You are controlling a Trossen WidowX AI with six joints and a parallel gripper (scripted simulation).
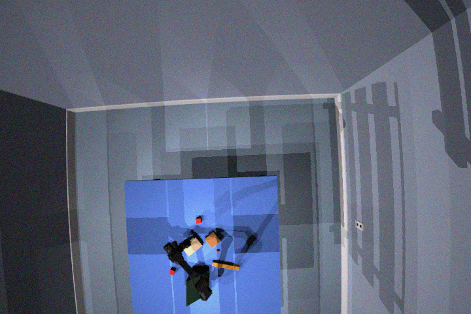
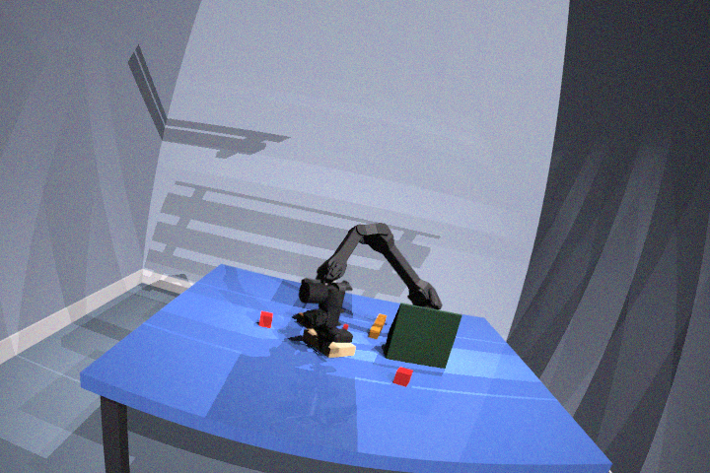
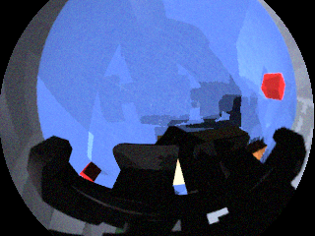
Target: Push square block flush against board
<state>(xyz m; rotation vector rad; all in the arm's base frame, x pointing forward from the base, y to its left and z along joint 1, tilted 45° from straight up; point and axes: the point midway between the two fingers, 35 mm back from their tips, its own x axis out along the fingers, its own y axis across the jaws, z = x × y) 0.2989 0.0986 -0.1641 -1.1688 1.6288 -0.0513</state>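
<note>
My gripper tip is now 1 cm past the pale tan board, 8 cm to the left of it and 1 cm below it. From my gripper tip the other things lie so: brown square block (6 cm ahead, 25 cm to the right, 1 cm above); narrow orange strip (15 cm behind, 37 cm to the right); tiny red piece (4 cm behind, 29 cm to the right).
</note>
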